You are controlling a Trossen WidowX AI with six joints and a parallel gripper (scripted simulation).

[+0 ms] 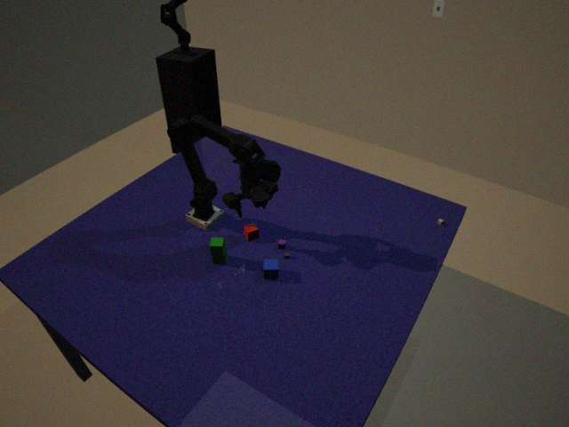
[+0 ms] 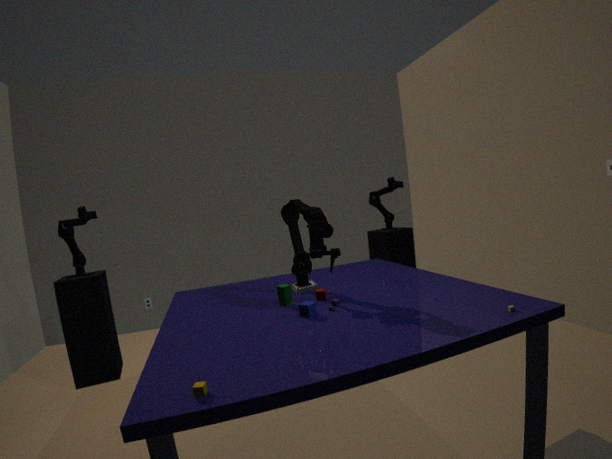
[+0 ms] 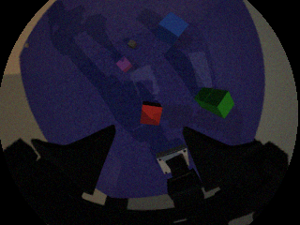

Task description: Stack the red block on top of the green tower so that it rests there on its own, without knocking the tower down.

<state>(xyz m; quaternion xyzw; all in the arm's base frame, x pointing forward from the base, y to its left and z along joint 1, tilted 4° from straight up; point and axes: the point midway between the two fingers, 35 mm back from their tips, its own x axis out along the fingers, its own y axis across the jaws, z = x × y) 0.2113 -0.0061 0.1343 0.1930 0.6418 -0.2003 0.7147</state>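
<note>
My gripper tip is now 10 mm past the red block and 90 mm above it. Round my gripper tip: purple cube 120 mm ahead, 100 mm below; tiny dark cube 150 mm ahead, 40 mm to the right, 110 mm below; blue cube 140 mm ahead, 140 mm to the right, 90 mm below.
</note>
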